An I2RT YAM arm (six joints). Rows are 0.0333 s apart.
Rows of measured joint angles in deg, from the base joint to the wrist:
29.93 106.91 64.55 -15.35 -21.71 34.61
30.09 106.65 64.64 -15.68 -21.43 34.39
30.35 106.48 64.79 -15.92 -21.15 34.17
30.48 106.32 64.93 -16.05 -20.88 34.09
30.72 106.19 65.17 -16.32 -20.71 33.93
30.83 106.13 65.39 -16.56 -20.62 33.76
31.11 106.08 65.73 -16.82 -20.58 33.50
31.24 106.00 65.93 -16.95 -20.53 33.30
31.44 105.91 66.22 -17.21 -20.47 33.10
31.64 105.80 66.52 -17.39 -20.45 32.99
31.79 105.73 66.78 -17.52 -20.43 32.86
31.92 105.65 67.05 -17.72 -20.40 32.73
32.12 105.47 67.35 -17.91 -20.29 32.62
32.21 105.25 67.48 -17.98 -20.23 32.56
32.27 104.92 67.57 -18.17 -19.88 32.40
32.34 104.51 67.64 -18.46 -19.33 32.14
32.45 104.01 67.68 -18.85 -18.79 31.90
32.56 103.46 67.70 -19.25 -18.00 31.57
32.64 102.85 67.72 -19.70 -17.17 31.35
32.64 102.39 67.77 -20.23 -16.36 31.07
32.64 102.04 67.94 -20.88 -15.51 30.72
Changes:
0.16 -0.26 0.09 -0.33 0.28 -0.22
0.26 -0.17 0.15 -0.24 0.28 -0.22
0.13 -0.16 0.14 -0.13 0.27 -0.08
0.24 -0.13 0.24 -0.27 0.17 -0.16
0.11 -0.06 0.22 -0.24 0.09 -0.17
0.28 -0.05 0.34 -0.26 0.04 -0.26
0.13 -0.08 0.20 -0.13 0.05 -0.20
0.20 -0.09 0.29 -0.26 0.06 -0.20
0.20 -0.11 0.30 -0.18 0.02 -0.11
0.15 -0.07 0.26 -0.13 0.02 -0.13
0.13 -0.08 0.27 -0.20 0.03 -0.13
0.20 -0.18 0.30 -0.19 0.11 -0.11
0.09 -0.22 0.13 -0.07 0.06 -0.06
0.06 -0.33 0.09 -0.19 0.35 -0.16
0.07 -0.41 0.07 -0.29 0.55 -0.26
0.11 -0.50 0.04 -0.39 0.54 -0.24
0.11 -0.55 0.02 -0.40 0.79 -0.33
0.08 -0.61 0.02 -0.45 0.83 -0.22
0.00 -0.46 0.05 -0.53 0.81 -0.28
0.00 -0.35 0.17 -0.65 0.85 -0.35

